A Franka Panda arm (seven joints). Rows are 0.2 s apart.
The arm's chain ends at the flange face. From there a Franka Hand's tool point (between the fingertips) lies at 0.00 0.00 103.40 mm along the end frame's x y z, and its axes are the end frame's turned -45 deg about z.
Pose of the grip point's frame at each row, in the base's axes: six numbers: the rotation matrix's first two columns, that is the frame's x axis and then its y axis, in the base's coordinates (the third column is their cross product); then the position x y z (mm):
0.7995 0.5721 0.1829 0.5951 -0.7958 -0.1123 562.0 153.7 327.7
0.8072 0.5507 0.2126 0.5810 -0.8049 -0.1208 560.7 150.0 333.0
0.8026 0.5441 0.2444 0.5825 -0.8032 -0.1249 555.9 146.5 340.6
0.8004 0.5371 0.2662 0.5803 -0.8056 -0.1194 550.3 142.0 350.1
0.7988 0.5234 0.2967 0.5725 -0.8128 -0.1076 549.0 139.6 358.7
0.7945 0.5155 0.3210 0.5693 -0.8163 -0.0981 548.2 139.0 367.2
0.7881 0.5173 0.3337 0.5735 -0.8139 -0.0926 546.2 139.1 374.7
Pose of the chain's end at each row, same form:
0.9861 -0.1582 0.0499 -0.1445 -0.9673 -0.2087 553.6 133.2 428.7
0.9816 -0.1797 0.0649 -0.1599 -0.9586 -0.2357 549.9 127.1 433.3
0.9794 -0.1832 0.0845 -0.1556 -0.9527 -0.2611 542.6 121.4 440.0
0.9763 -0.1899 0.1038 -0.1556 -0.9494 -0.2727 534.8 116.1 449.0
0.9697 -0.2046 0.1337 -0.1600 -0.9448 -0.2859 529.9 113.1 456.8
0.9644 -0.2127 0.1576 -0.1592 -0.9417 -0.2963 526.3 112.0 464.6
0.9628 -0.2097 0.1705 -0.1517 -0.9413 -0.3014 523.1 111.8 471.7

